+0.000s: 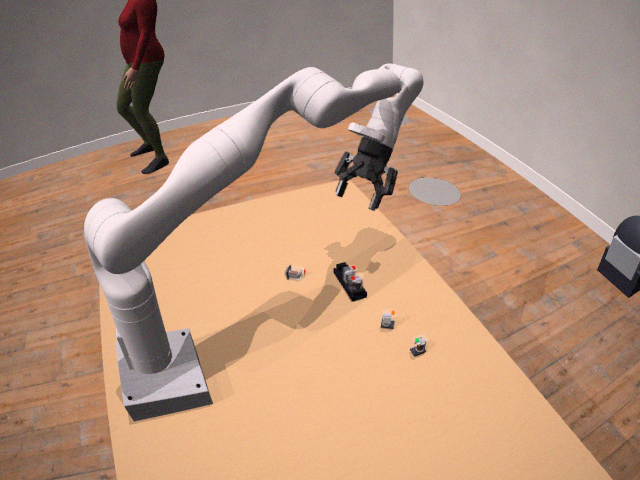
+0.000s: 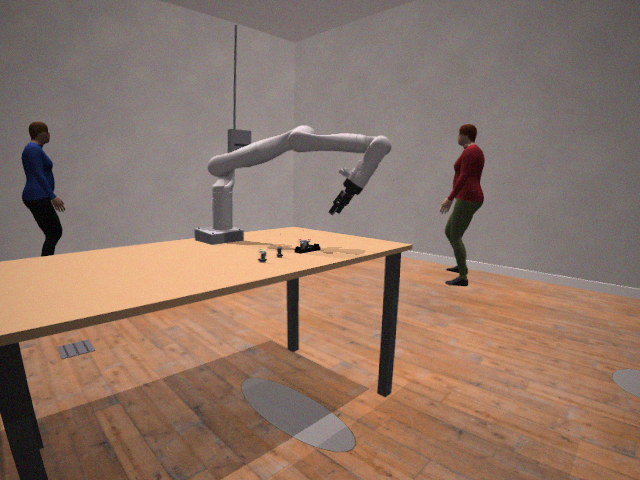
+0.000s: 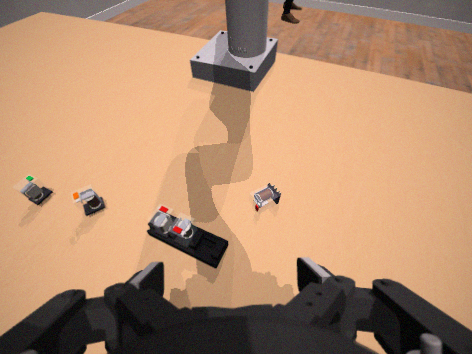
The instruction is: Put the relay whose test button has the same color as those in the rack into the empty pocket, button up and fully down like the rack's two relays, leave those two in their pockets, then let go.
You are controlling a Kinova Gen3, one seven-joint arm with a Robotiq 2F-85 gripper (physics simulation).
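Seen in the pictures: gripper, between the fingertips: [image 1: 354,203] [image 2: 333,213] [image 3: 231,275]; arm's base, origin of its link: [image 1: 150,355] [image 2: 222,228] [image 3: 247,48].
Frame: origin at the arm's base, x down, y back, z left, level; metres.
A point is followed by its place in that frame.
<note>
The black rack [image 1: 358,295] @(x 0.039, y -0.452, z 0.101 m) [image 2: 313,249] @(x 0.045, y -0.467, z 0.171 m) [image 3: 212,257] @(x 0.036, y -0.458, z 0.201 m) holds two relays with red buttons, the end relay [image 3: 162,221] @(x 0.006, y -0.460, z 0.131 m) and the middle relay [image 3: 185,230] @(x 0.006, y -0.455, z 0.163 m). The pocket [image 3: 212,243] @(x 0.050, y -0.439, z 0.187 m) at its other end is empty. A loose relay with a red button [image 1: 295,272] @(x 0.031, y -0.341, z 0.207 m) [image 3: 266,196] @(x 0.032, y -0.346, z 0.220 m) lies on its side on the table, apart from the rack, on the robot base's side. A relay with an orange button [image 1: 387,320] @(x 0.023, y -0.476, z -0.004 m) [image 2: 279,252] @(x 0.032, y -0.494, z -0.003 m) [image 3: 91,200] @(x 0.019, y -0.482, z 0.017 m) and one with a green button [image 1: 419,345] @(x 0.015, y -0.507, z -0.096 m) [image 2: 262,255] @(x 0.027, y -0.526, z -0.092 m) [image 3: 35,192] @(x 0.026, y -0.515, z -0.074 m) stand upright. My gripper [image 1: 356,200] @(x -0.095, y -0.492, z 0.251 m) [image 2: 334,211] @(x -0.095, y -0.492, z 0.251 m) [image 3: 231,275] @(x -0.095, y -0.492, z 0.251 m) is open and empty, high above the table, tilted.
The robot base [image 1: 165,384] @(x 0.003, y -0.027, z -0.074 m) [image 2: 219,235] @(x 0.016, y -0.101, z -0.061 m) [image 3: 225,70] @(x 0.015, y -0.095, z -0.004 m) stands on the table [image 1: 336,413] @(x 0.053, y -0.318, z -0.173 m) [image 2: 129,273] @(x 0.053, y -0.418, z -0.500 m) [image 3: 350,150] @(x 0.053, y -0.165, z 0.307 m). A person in red [image 1: 142,77] [image 2: 467,180] and a person in blue [image 2: 38,175] stand on the floor beyond it. A dark bin [image 1: 622,258] stands at the right.
</note>
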